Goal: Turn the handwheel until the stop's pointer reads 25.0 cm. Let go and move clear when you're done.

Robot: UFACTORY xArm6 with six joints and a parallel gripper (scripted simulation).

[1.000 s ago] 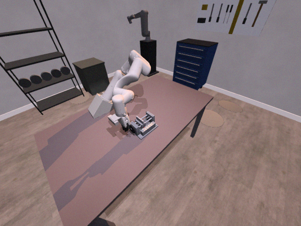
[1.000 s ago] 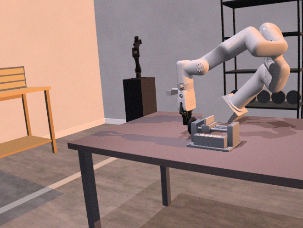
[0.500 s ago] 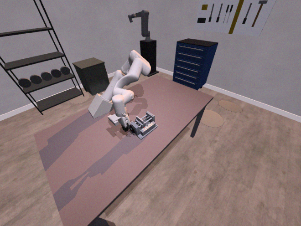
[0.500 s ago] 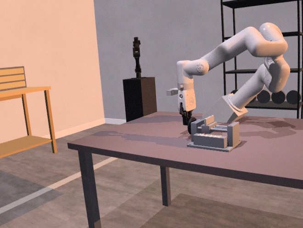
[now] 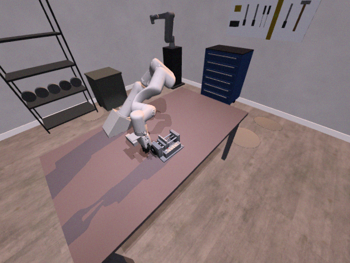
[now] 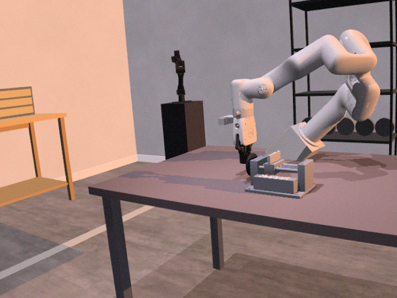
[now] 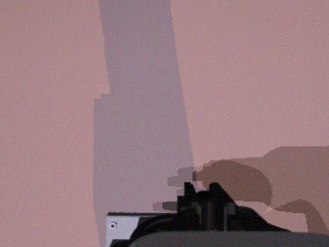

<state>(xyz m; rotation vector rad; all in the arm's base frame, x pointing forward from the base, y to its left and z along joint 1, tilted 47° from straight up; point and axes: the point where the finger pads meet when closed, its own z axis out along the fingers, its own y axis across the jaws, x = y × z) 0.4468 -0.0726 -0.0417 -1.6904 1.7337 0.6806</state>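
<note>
The black handwheel lies 10 mm ahead of my hand, 20 mm to the left of it and 10 mm below it. From my hand the other things lie so: sliding stop block: 30 mm ahead, 130 mm to the left.
</note>
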